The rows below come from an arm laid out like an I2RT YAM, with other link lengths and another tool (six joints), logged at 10 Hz.
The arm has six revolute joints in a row. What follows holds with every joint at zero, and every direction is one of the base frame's.
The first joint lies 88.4 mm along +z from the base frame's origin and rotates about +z.
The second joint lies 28 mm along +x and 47.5 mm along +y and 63.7 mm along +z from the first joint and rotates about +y.
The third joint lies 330 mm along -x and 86 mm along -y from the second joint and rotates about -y.
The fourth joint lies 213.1 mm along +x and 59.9 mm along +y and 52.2 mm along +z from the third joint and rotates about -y.
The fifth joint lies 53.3 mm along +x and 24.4 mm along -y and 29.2 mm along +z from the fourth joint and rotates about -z.
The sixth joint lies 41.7 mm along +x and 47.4 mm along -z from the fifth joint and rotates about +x.
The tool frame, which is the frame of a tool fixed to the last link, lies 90 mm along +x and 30 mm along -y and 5 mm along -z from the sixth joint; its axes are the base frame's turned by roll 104.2, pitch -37.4 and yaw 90 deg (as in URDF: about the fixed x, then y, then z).
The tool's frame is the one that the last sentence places.
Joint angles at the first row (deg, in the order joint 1, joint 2, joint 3, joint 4, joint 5, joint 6):
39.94, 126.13, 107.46, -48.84, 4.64, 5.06
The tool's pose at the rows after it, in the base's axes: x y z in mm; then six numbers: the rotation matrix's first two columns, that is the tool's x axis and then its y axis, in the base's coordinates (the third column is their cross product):
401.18 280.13 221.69 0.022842 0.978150 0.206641 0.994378 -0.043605 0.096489
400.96 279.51 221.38 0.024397 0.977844 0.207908 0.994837 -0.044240 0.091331
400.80 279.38 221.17 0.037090 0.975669 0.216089 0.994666 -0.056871 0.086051
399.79 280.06 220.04 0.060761 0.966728 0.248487 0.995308 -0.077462 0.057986
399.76 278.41 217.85 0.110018 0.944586 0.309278 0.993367 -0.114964 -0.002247
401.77 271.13 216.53 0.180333 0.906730 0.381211 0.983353 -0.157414 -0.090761
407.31 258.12 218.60 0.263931 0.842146 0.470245 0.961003 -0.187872 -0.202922
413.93 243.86 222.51 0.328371 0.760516 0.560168 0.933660 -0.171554 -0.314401
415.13 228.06 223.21 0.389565 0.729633 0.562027 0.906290 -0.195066 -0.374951
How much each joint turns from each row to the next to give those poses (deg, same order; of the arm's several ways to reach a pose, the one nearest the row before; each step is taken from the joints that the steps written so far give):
-0.02, -0.01, 0.00, 0.13, -0.17, 0.00
-0.11, 0.00, 0.00, -0.17, -0.26, 0.02
-0.08, 0.00, 0.02, 0.02, -0.29, 0.77
-0.44, 0.00, 0.09, -0.04, -2.05, 1.50
-1.38, -0.02, 0.02, 0.00, -4.35, 2.54
-2.60, -0.13, -0.02, -0.33, -6.21, 2.69
-4.13, -0.28, 0.00, -0.29, -8.72, 2.29
-4.72, 0.00, 0.00, -0.28, -10.34, 0.57
-2.62, 0.00, 0.00, -1.97, -3.04, 0.75

